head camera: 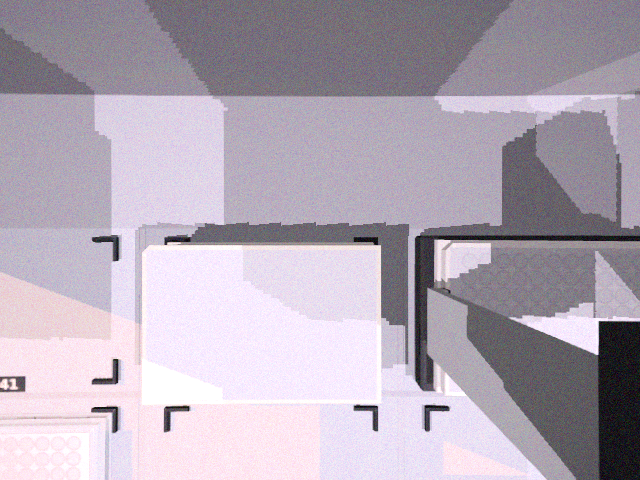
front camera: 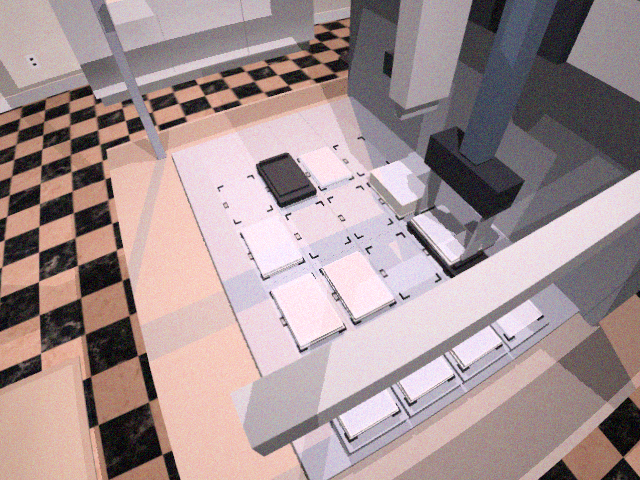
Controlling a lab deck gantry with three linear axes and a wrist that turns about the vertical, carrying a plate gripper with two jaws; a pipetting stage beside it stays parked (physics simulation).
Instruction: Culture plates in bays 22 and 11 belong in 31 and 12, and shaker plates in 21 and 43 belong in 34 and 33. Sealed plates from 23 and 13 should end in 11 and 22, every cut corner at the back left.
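Observation:
My gripper is down at bay 43, its jaws at the short ends of the shaker plate. The left jaw lies against the plate's edge and looks shut; the right jaw is outside the head view. The plate sits in the black shaker, cut corner at the back left. Culture plates stand in bay 31 and bay 12. Sealed plates stand in bay 23 and bay 13. A plate stands in bay 34.
A tall white block fills bay 42, beside the gripper. An empty black shaker stands in bay 21. More plates in bay 44, bay 24 and bay 14 show under the pale beam. The parked pipetting stage hangs behind.

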